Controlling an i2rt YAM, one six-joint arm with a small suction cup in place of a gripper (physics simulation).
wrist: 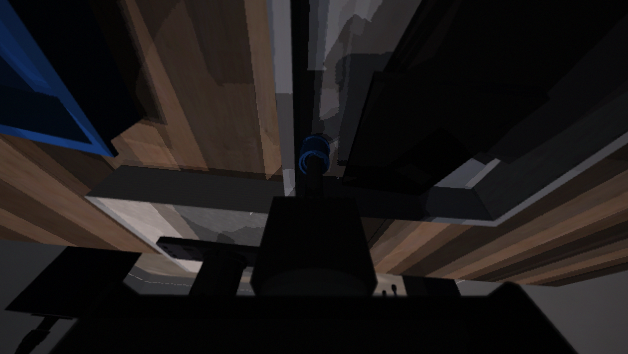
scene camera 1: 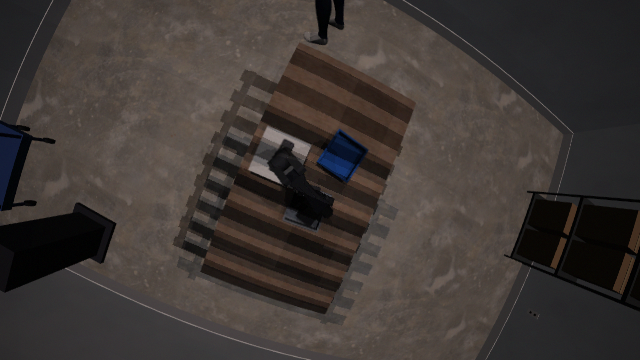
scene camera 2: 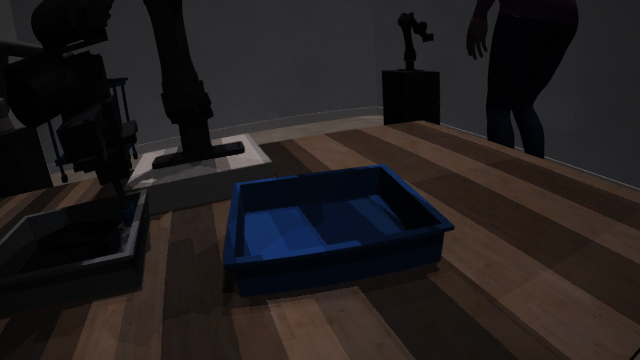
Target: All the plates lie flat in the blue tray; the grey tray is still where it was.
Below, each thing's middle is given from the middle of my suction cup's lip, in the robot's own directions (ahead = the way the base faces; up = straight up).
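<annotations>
Relative to the blue tray (scene camera 2: 290,233), my suction cup is 1 cm above, 10 cm short of it and 28 cm to the right of it. Grey tray (wrist: 322,65), measured from my suction cup: 1 cm below, 4 cm ahead, 9 cm to the right.
</annotations>
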